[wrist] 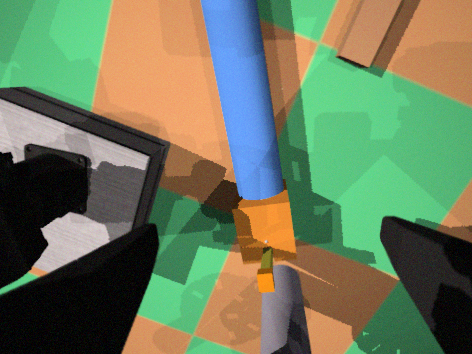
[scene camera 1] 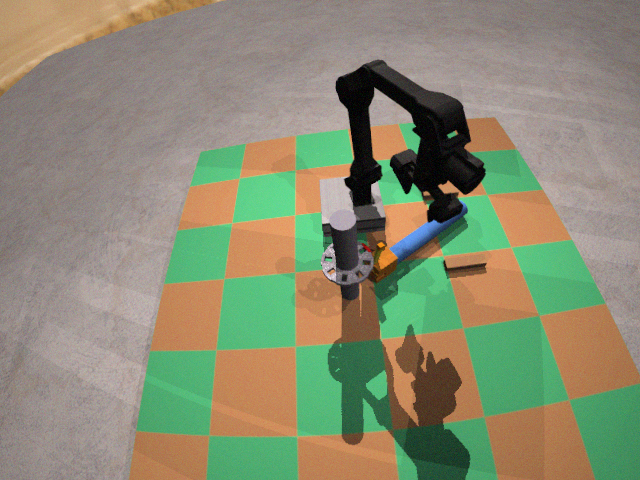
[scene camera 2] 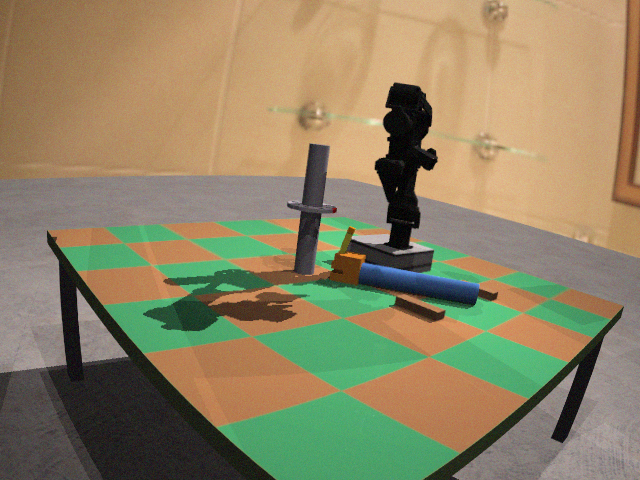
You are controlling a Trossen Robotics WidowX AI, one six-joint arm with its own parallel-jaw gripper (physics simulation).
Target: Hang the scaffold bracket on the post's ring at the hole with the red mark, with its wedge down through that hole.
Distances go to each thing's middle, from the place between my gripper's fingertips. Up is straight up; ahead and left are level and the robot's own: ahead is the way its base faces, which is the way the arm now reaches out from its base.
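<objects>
Scaffold bracket (scene camera 2: 350, 268): 150 mm below my hand, 30 mm behind, 50 mm to the left. Grey post (scene camera 2: 318, 155): 60 mm below my hand, 60 mm ahead, 190 mm to the right.
</objects>
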